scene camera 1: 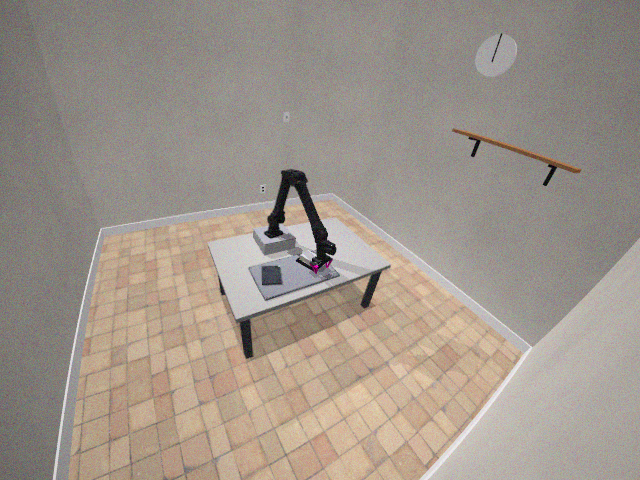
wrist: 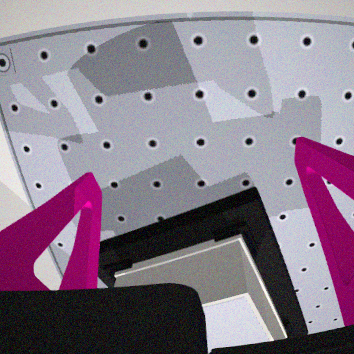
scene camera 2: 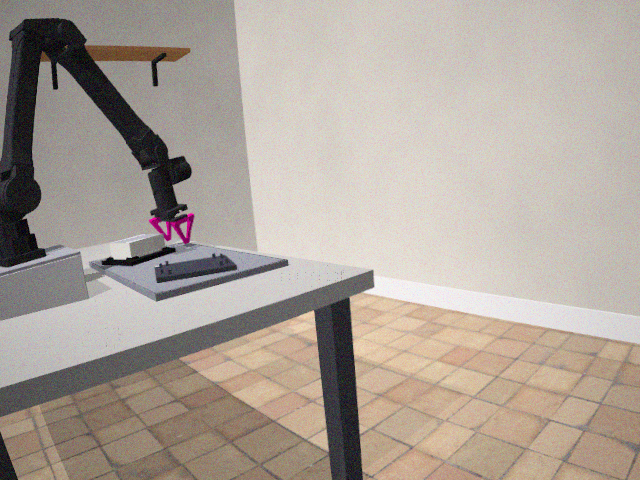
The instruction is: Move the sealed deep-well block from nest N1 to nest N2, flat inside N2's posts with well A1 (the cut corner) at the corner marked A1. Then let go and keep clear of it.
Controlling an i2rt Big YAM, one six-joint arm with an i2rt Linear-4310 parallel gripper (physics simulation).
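Places are measured from the arm's base along level axes (x back, y right, z up), in millimetres.
Where they show: gripper, fingertip midpoint: (scene camera 1: 321,270) (wrist: 193,165) (scene camera 2: 177,241); arm's base, origin of the base link: (scene camera 1: 273,233) (scene camera 2: 19,260).
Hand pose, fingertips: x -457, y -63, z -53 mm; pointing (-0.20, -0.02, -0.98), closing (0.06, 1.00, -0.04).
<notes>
Things, the pixels of their top centre, and the offset from my fingertips. Level surfaces: height alone.
- sealed deep-well block, middle of its top: (scene camera 2: 136,238) (scene camera 1: 311,256) dx +123, dy -13, dz +33 mm
- black nest N1, middle of its top: (wrist: 211,313) (scene camera 2: 138,251) (scene camera 1: 310,260) dx +123, dy -13, dz -3 mm
- dark grey nest N2, middle of its top: (scene camera 2: 192,260) (scene camera 1: 271,273) dx +163, dy +280, dz +1 mm
- grey perforated plate, middle of its top: (scene camera 2: 173,260) (scene camera 1: 294,271) dx +114, dy +133, dz -20 mm
- table, its level: dz -34 mm
The sealed deep-well block (scene camera 2: 136,246) (wrist: 200,275) is pale with a whitish top. It sits in the black nest N1 (scene camera 2: 147,257) (wrist: 267,255); in the wrist view its near part is hidden by the gripper body. The dark grey nest N2 (scene camera 1: 271,275) (scene camera 2: 196,268) holds no block and has small posts at its ends. My gripper (scene camera 1: 322,267) (scene camera 2: 177,241) (wrist: 193,165) has magenta fingers, open and empty. It is above the plate, beside the block in the second scene view, with the fingertips past N1's edge in the wrist view. The cut corner and the A1 mark cannot be made out.
Both nests stand on a grey perforated plate (scene camera 1: 297,283) (scene camera 2: 258,261) (wrist: 225,65) on the table (scene camera 1: 227,273) (scene camera 2: 289,294). The arm stands on a grey box (scene camera 1: 273,244) (scene camera 2: 41,286) behind the plate. A wooden shelf (scene camera 1: 516,149) (scene camera 2: 124,53) is on the wall.
</notes>
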